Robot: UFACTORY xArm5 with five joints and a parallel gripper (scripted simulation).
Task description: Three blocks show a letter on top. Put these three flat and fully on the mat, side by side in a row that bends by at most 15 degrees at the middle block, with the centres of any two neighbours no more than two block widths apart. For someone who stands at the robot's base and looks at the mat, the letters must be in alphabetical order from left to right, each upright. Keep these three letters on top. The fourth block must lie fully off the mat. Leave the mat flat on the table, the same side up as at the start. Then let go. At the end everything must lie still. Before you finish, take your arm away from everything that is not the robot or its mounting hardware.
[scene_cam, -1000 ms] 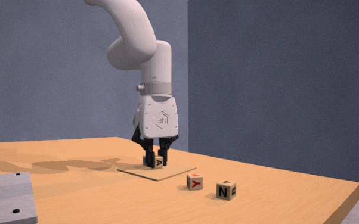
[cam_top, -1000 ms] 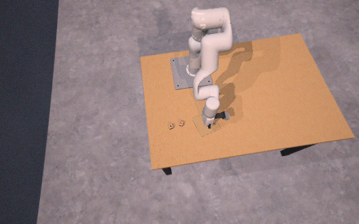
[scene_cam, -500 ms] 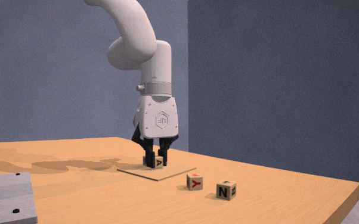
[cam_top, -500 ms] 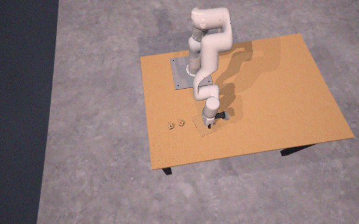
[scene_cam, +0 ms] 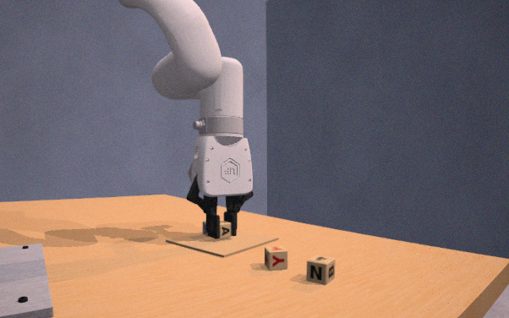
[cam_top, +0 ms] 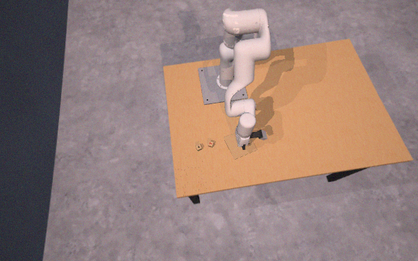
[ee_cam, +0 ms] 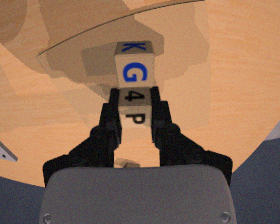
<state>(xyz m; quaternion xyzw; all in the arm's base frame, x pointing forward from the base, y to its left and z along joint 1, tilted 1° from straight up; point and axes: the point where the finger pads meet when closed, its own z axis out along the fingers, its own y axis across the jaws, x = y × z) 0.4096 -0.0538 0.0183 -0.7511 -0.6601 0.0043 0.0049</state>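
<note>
Right now the thin tan mat is 30 mm below my hand. The rest, counted from my hand: blue-lettered block 10 mm ahead, 40 mm to the left, 10 mm below; black-lettered block 40 mm behind, 230 mm to the right, 20 mm below; red-lettered block 40 mm behind, 160 mm to the right, 20 mm below.
</note>
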